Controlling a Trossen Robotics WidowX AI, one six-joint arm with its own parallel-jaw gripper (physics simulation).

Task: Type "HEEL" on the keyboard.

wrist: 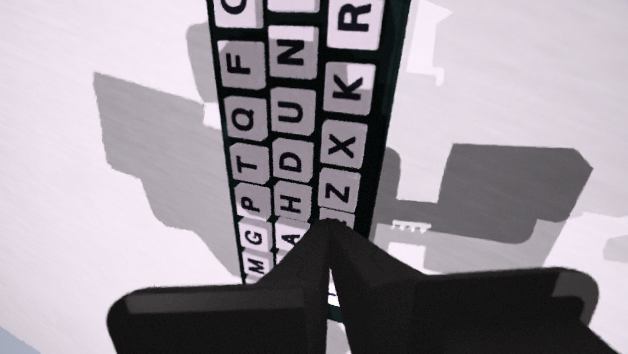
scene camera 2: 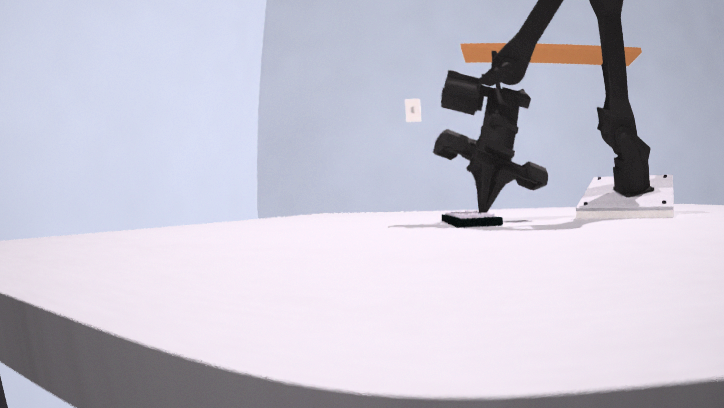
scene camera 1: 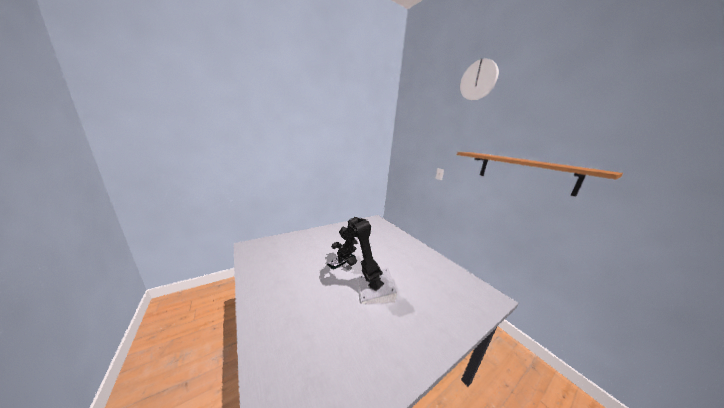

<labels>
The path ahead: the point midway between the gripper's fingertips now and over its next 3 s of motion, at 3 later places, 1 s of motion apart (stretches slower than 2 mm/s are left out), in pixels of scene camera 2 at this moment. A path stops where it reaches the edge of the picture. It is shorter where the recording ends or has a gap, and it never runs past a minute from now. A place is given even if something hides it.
My gripper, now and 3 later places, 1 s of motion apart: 482,215; 482,195; 475,188; 473,208
</labels>
